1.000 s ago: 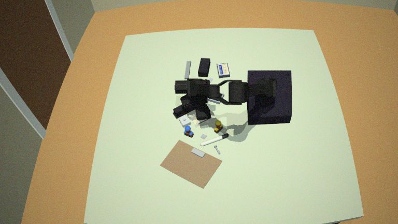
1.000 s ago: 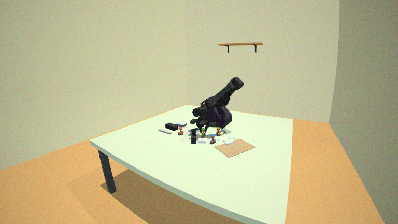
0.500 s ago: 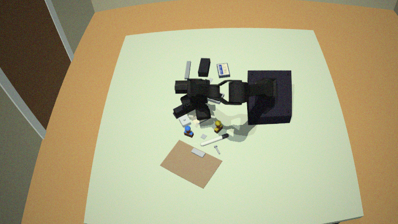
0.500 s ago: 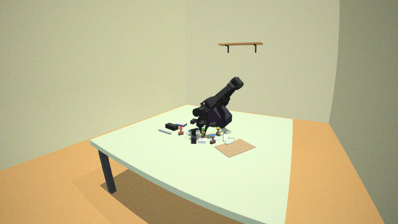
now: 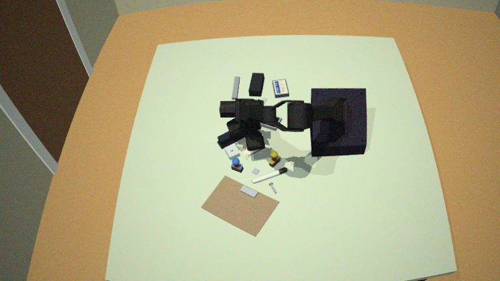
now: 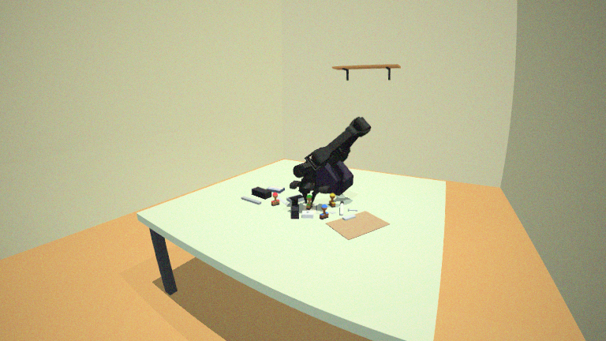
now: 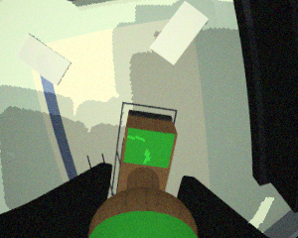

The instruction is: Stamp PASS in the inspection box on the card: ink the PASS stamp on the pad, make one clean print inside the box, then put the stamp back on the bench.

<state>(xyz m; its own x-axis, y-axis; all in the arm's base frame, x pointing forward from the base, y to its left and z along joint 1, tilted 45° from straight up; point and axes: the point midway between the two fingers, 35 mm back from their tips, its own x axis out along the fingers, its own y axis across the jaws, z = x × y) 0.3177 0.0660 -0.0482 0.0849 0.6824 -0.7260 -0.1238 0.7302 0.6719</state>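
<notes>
Right now my gripper tip is right at the green stamp. From my gripper tip the other things lie so: ink pad (10 cm to the right, 6 cm behind, 2 cm below); yellow stamp (9 cm to the left, 7 cm behind); cream card (3 cm below, 1 cm to the left).
</notes>
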